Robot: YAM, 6 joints.
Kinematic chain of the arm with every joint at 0, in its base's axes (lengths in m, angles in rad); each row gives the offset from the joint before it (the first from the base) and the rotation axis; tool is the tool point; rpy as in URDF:
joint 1: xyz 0 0 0.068 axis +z
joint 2: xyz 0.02 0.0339 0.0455 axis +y
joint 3: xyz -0.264 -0.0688 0 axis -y
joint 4: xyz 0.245 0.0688 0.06 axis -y
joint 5: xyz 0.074 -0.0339 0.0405 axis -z
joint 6: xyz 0.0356 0 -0.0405 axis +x
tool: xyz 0 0 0 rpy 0 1.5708 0
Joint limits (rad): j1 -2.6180..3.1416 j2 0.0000..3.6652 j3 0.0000..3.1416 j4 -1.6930..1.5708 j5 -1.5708..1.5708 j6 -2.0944..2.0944
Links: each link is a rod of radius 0.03 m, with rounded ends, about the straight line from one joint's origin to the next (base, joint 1, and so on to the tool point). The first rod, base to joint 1, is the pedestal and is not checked.
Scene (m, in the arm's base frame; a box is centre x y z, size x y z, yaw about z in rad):
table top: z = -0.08
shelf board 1: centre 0.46 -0.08 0 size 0.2 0.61 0.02 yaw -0.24
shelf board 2: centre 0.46 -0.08 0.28 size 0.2 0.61 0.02 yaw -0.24
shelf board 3: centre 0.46 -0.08 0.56 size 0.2 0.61 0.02 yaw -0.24
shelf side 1: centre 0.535 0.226 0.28 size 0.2 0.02 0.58 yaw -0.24
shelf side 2: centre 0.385 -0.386 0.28 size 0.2 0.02 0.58 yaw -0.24
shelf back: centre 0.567 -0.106 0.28 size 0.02 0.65 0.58 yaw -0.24
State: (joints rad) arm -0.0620 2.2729 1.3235 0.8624 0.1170 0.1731
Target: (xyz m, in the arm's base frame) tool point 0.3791 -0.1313 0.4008
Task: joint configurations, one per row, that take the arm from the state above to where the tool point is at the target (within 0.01 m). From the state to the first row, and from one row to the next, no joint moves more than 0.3 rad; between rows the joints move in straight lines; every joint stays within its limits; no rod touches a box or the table.
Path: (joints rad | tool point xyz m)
1: -0.0243 2.0942 1.0864 0.8682 0.1184 0.1731 | 0.4415 -0.0149 0.1518
2: 0.0133 1.9154 0.8492 0.8740 0.1199 0.1731 | 0.3875 0.0009 0.1556
3: 0.0510 1.7367 0.6121 0.8797 0.1213 0.1731 | 0.3293 0.0125 0.1522
4: 0.0886 1.5579 0.3749 0.8855 0.1228 0.1731 | 0.2686 0.0195 0.1413
5: -0.1356 1.3861 0.6146 0.9715 0.1481 0.1731 | 0.2926 -0.0452 0.2669
6: -0.3599 1.2143 0.8543 1.0574 0.1735 0.1731 | 0.2430 -0.0980 0.4008
7: -0.3401 1.4708 1.1011 1.0180 0.1606 0.1731 | 0.3099 -0.1157 0.4095
8: -0.3204 1.7274 1.3478 0.9786 0.1477 0.1731 | 0.3791 -0.1313 0.4008

